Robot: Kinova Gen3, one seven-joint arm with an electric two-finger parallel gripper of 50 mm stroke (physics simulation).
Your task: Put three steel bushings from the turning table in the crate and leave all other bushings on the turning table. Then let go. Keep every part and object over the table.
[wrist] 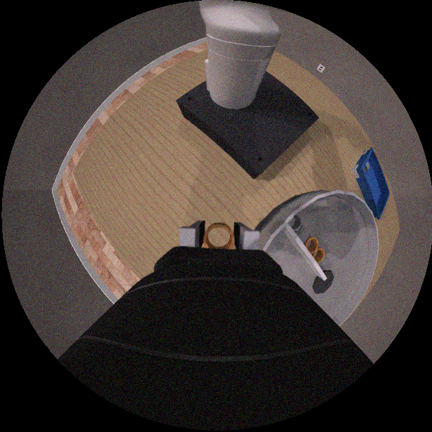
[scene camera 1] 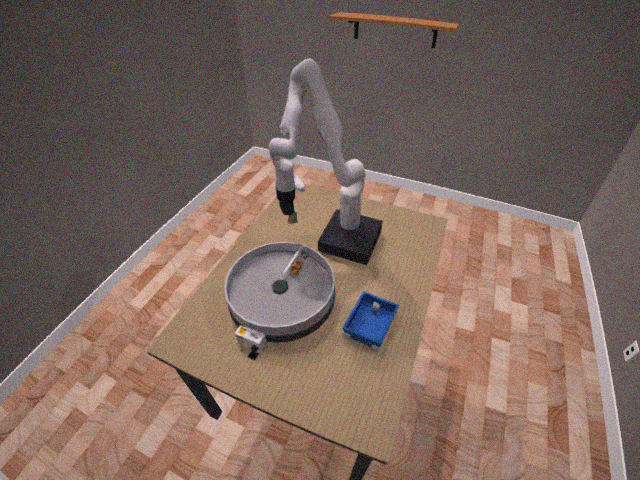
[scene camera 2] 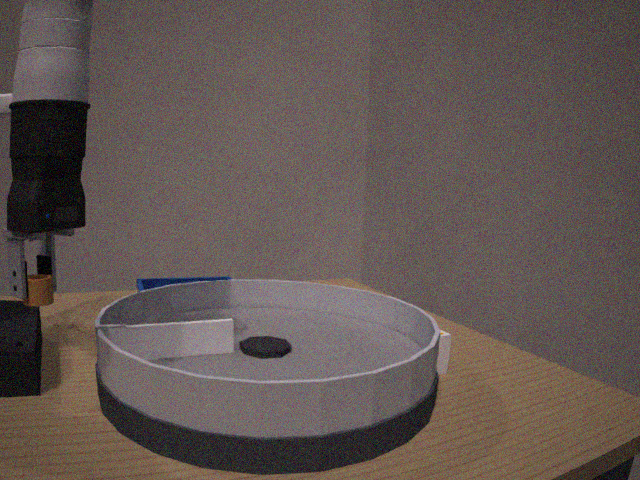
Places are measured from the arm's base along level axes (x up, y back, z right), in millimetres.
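Where they show: gripper, fingertip midpoint: (scene camera 1: 293, 219) (scene camera 2: 33, 293); arm's base at its link origin: (scene camera 1: 349, 222).
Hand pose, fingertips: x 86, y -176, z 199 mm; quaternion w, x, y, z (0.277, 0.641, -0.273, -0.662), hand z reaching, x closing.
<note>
Each offset is from my fingertips to the top centre of the thing. "pt": to the spot under its first point.
My gripper (scene camera 1: 292, 218) (scene camera 2: 39, 283) (wrist: 218, 230) is shut on an orange bushing {dx +18, dy -5, dz +5 mm} (scene camera 2: 39, 293) and holds it above the table, beside the turning table (scene camera 1: 258, 310) (scene camera 2: 268, 408) (wrist: 357, 270). On the turning table, a grey steel bushing {dx -79, dy -88, dz -95 mm} (scene camera 1: 305, 253) (wrist: 300, 223) lies near the rim, and two orange bushings {dx -79, dy -183, dz -97 mm} (scene camera 1: 296, 267) (wrist: 308, 248) lie close together beside the white divider {pt dx -65, dy -171, dz -81 mm} (scene camera 1: 292, 262) (scene camera 2: 196, 338) (wrist: 305, 251). In scene camera 2 the divider or the wall hides them. The blue crate {dx -107, dy -259, dz -449 mm} (scene camera 1: 368, 325) (wrist: 376, 192) holds a light grey bushing {dx -120, dy -192, dz -448 mm} (scene camera 1: 376, 306) (wrist: 367, 166) near one corner.
The black robot base (scene camera 1: 349, 238) (scene camera 2: 19, 346) (wrist: 250, 130) stands between the held bushing and the crate's side of the table. A white box {pt dx -100, dy -524, dz -96 mm} (scene camera 1: 250, 338) (scene camera 2: 444, 353) stands at the turning table's outer wall. A wooden shelf (scene camera 1: 392, 21) hangs on the wall.
</note>
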